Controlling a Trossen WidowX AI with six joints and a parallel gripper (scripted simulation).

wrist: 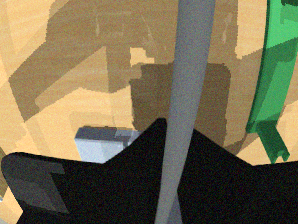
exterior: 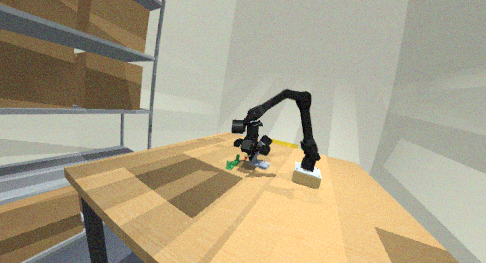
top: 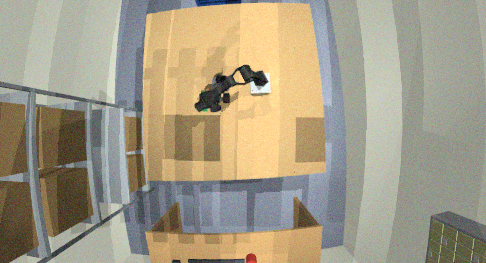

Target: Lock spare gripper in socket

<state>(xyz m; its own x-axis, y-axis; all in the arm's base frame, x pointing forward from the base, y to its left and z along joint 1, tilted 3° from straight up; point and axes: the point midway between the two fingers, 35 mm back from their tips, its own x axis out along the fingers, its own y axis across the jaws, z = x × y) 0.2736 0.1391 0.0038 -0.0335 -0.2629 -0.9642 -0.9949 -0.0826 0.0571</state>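
My gripper tip is 9 cm to the left of the grey mount. Round my gripper tip: green holder: 9 cm ahead, 3 cm to the left, 3 cm below; then spare gripper: 9 cm to the right, 7 cm above, 1 cm behind.
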